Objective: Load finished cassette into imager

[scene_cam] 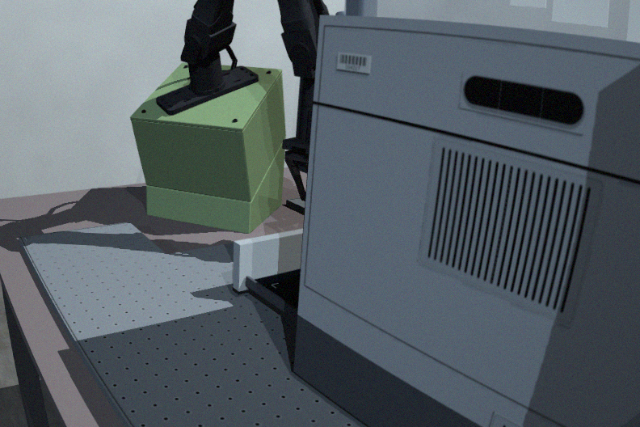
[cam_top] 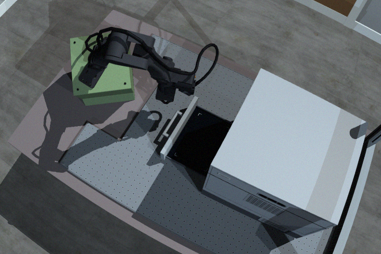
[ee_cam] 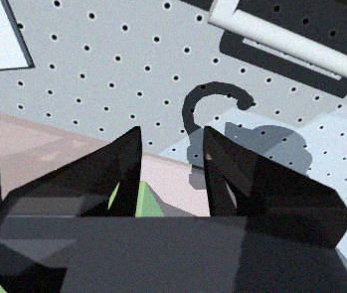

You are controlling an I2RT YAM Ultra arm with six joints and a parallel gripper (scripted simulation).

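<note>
Now: hand 17 cm to the right of the cassette FINISHED and 10 cm above it. From my hand the other things lie so: imager drawer 21 cm ahead, 7 cm to the right, 6 cm below.
</note>
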